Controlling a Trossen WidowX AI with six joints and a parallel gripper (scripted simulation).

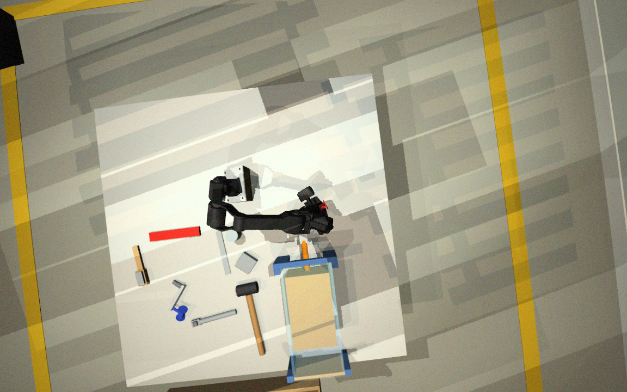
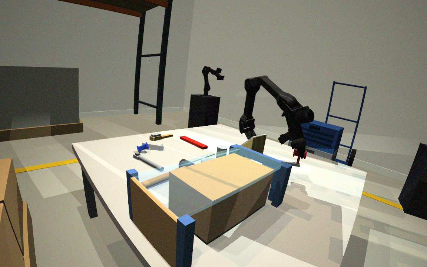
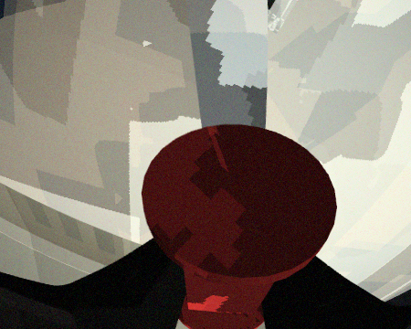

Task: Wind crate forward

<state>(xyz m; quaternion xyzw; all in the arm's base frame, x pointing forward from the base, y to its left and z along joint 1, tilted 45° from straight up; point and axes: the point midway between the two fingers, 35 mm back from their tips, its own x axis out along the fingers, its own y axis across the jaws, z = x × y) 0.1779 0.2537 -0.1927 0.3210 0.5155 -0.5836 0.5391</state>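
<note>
The red-knobbed winch handle lies 20 mm ahead of my gripper tip, 50 mm to the right of it and 30 mm below it. The rest, counted from my gripper tip: grey block (160 mm ahead, 390 mm to the right, 120 mm below); winch (30 mm ahead, 110 mm to the right, 100 mm below); red knob (10 mm to the right).
</note>
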